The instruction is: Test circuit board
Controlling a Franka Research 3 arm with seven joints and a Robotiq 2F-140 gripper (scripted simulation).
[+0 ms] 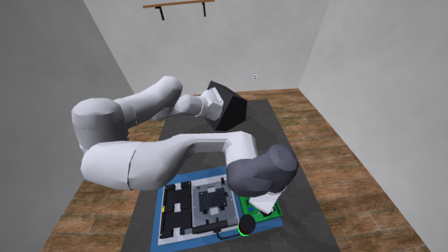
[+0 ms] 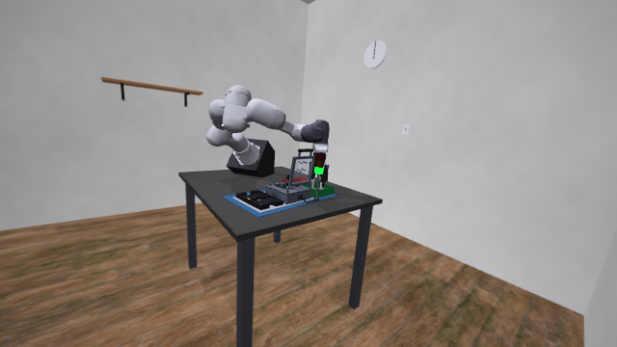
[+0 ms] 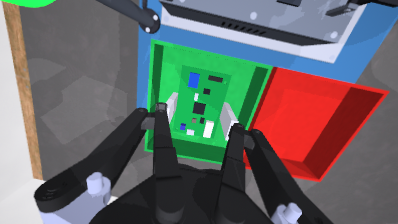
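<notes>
My hand is 30 mm above the green bin. From my hand the other things lie so: latch hook: 130 mm to the right, 120 mm behind, 50 mm above; green circuit board: 20 mm below; red bin: 150 mm behind, 30 mm below, 20 mm to the left.
</notes>
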